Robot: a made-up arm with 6 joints. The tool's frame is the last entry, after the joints.
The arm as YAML. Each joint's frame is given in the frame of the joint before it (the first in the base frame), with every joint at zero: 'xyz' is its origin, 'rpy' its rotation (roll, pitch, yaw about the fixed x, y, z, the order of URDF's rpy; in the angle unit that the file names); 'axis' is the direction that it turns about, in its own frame. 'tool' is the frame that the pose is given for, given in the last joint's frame.
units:
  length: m
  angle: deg
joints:
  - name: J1
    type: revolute
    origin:
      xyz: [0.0, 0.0, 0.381]
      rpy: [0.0, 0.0, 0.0]
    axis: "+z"
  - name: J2
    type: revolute
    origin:
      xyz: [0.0, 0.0, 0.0]
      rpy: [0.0, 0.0, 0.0]
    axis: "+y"
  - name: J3
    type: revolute
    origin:
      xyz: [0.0, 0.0, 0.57]
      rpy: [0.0, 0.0, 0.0]
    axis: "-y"
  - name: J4
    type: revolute
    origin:
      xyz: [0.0, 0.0, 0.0]
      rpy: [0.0, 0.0, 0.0]
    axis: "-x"
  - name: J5
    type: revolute
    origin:
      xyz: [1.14, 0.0, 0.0]
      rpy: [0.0, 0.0, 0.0]
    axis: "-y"
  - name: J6
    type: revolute
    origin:
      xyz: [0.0, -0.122, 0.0]
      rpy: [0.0, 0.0, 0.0]
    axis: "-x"
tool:
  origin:
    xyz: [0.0, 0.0, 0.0]
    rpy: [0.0, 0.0, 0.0]
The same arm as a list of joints. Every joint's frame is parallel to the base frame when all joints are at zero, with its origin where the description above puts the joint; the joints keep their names.
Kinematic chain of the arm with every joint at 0, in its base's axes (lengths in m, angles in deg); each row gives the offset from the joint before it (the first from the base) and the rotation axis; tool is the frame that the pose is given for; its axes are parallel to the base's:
J1: xyz 0.0000 0.0000 0.3810 axis +z
J2: xyz 0.0000 0.0000 0.0000 axis +y
J3: xyz 0.0000 0.0000 0.5700 axis -y
J4: xyz 0.0000 0.0000 0.0000 axis -x
J5: xyz 1.1400 0.0000 0.0000 axis -y
J6: xyz 0.0000 -0.1220 0.0000 axis -x
tool: xyz 0.0000 0.0000 0.0000

